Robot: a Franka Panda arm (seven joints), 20 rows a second.
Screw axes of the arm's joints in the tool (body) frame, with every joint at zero. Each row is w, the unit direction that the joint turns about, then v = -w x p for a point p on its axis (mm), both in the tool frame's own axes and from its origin. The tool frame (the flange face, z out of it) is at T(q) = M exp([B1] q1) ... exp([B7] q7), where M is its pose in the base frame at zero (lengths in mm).
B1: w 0 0 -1 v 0 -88 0
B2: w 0 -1 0 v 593 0 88
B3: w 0 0 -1 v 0 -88 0
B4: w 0 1 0 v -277 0 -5.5
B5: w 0 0 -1 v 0 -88 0
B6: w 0 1 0 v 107 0 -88
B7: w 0 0 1 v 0 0 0
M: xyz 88 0 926 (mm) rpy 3.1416 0 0 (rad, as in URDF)
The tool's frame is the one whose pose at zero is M.
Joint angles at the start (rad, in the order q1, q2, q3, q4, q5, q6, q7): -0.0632, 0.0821, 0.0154, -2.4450, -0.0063, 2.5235, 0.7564
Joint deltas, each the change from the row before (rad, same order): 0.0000, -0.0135, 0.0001, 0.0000, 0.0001, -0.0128, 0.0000; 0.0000, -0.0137, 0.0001, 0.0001, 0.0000, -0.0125, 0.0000; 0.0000, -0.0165, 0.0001, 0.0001, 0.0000, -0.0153, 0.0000; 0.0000, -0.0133, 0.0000, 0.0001, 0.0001, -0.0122, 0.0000
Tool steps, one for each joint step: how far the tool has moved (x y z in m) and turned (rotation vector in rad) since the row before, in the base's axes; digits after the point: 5 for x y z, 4 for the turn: -0.00053, 0.00005, 0.00542, -0.0002, -0.0007, 0.0000; -0.00052, 0.00005, 0.00557, -0.0003, -0.0013, 0.0001; -0.00076, 0.00006, 0.00666, -0.0004, -0.0013, 0.0001; -0.00067, 0.00001, 0.00538, -0.0003, -0.0012, -0.0001
